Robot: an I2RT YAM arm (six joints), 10 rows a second.
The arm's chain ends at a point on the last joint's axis. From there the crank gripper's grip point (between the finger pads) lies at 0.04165 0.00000 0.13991 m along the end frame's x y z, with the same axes.
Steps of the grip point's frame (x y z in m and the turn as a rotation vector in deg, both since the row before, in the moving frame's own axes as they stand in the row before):
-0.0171 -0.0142 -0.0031 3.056 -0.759 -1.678
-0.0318 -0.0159 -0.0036 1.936 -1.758 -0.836
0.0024 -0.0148 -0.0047 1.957 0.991 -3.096
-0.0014 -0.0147 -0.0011 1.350 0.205 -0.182
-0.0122 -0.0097 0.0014 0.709 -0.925 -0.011
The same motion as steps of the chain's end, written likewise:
-0.0151 -0.0055 -0.0034 3.056 -0.759 -1.678
-0.0275 -0.0106 -0.0047 1.936 -1.758 -0.836
0.0002 -0.0077 -0.0038 1.957 0.991 -3.096
-0.0019 -0.0113 -0.0009 1.350 0.205 -0.182
-0.0099 -0.0080 0.0008 0.709 -0.925 -0.011

